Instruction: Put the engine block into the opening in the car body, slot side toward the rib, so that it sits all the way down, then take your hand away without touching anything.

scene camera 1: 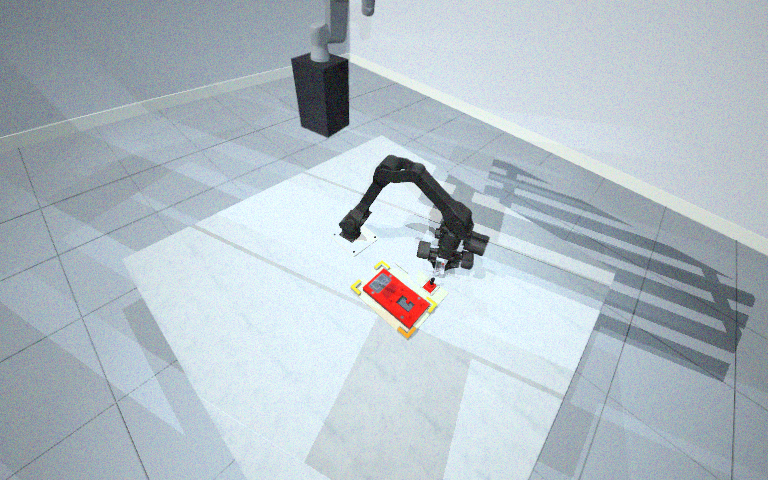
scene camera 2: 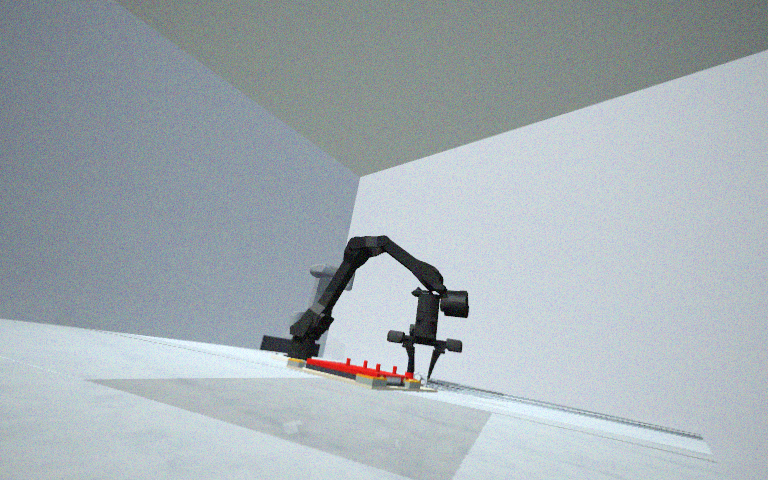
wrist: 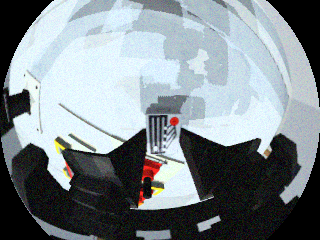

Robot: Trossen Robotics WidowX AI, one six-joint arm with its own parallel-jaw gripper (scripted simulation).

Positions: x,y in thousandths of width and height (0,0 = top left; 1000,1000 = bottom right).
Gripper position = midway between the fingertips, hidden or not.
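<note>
A red car body (scene camera 2: 452,772) is part of the scene, and so is the gripper (scene camera 2: 548,786), which appears in scene camera 1 (scene camera 1: 572,559) and in the wrist view (wrist: 508,548) too.
</note>
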